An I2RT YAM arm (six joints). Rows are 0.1 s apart.
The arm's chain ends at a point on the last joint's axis. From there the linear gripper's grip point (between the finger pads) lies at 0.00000 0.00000 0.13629 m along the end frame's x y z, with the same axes.
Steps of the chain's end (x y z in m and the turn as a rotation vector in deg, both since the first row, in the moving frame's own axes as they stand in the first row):
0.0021 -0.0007 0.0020 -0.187 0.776 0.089
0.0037 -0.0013 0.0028 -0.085 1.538 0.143
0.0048 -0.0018 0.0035 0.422 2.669 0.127
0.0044 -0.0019 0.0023 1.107 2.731 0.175
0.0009 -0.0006 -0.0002 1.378 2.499 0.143
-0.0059 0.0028 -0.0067 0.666 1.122 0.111
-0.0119 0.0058 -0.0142 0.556 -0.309 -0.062
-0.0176 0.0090 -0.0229 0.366 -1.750 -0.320
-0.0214 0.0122 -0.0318 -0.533 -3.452 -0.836
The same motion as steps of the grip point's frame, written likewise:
0.0039 -0.0003 0.0020 -0.187 0.776 0.089
0.0074 -0.0011 0.0028 -0.085 1.538 0.143
0.0111 -0.0028 0.0033 0.422 2.669 0.127
0.0109 -0.0045 0.0021 1.107 2.731 0.175
0.0068 -0.0039 -0.0004 1.378 2.499 0.143
-0.0032 0.0012 -0.0067 0.666 1.122 0.111
-0.0126 0.0045 -0.0142 0.556 -0.309 -0.062
-0.0218 0.0081 -0.0230 0.366 -1.750 -0.320
-0.0296 0.0135 -0.0321 -0.533 -3.452 -0.836

